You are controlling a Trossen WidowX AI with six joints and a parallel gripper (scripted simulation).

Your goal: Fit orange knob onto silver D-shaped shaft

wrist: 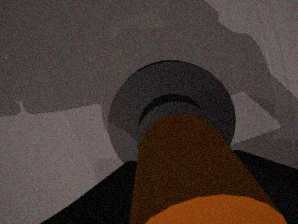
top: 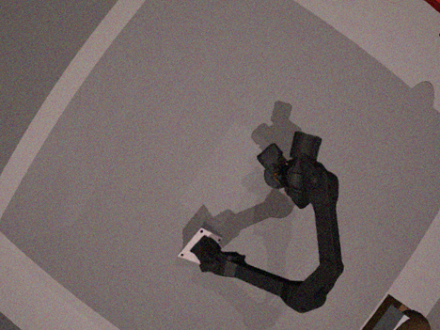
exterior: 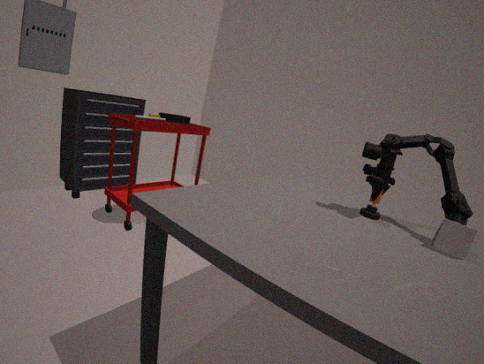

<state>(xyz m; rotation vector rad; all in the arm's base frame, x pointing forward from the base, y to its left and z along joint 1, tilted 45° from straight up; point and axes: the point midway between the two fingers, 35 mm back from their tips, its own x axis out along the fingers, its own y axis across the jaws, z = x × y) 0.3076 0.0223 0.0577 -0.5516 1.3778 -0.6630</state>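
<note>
My gripper tip is 3 cm below the orange knob. Round my gripper tip: dark round pedestal (4 cm below).
</note>
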